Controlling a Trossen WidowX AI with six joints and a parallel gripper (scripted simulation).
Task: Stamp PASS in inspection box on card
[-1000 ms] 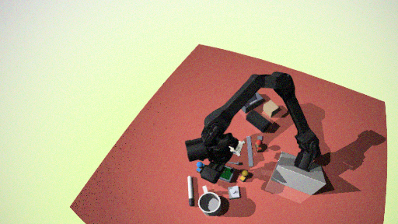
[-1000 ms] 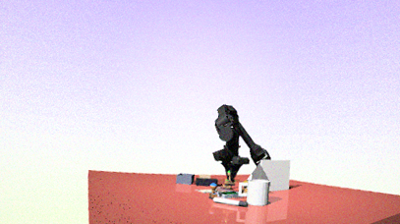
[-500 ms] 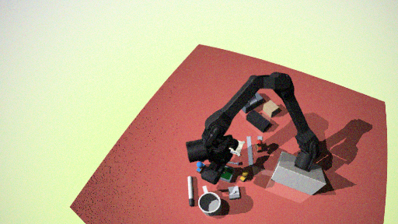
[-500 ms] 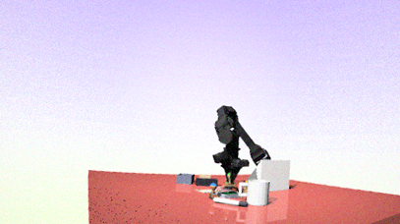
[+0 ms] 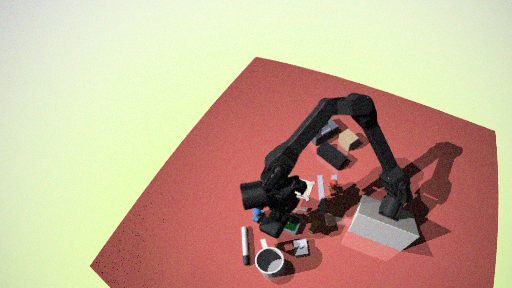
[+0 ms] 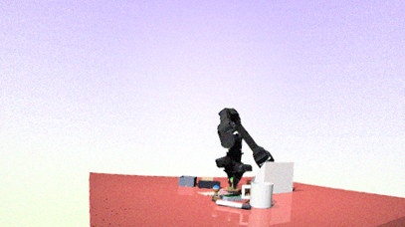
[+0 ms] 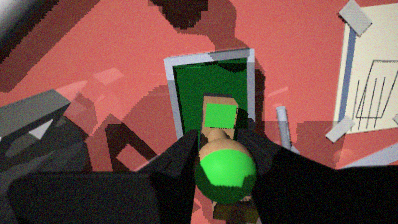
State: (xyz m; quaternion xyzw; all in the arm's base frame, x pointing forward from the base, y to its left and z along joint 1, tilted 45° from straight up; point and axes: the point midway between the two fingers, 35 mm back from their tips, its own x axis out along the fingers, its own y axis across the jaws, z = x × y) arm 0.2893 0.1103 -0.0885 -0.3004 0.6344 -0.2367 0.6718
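The green ink pad lies 40 mm below my gripper tip. Also, from my gripper tip: green stamp: right at my gripper tip; yellow stamp: 90 mm behind, 30 mm to the right, 30 mm below; blue-topped stamp: 90 mm ahead, 30 mm to the left, 30 mm below.
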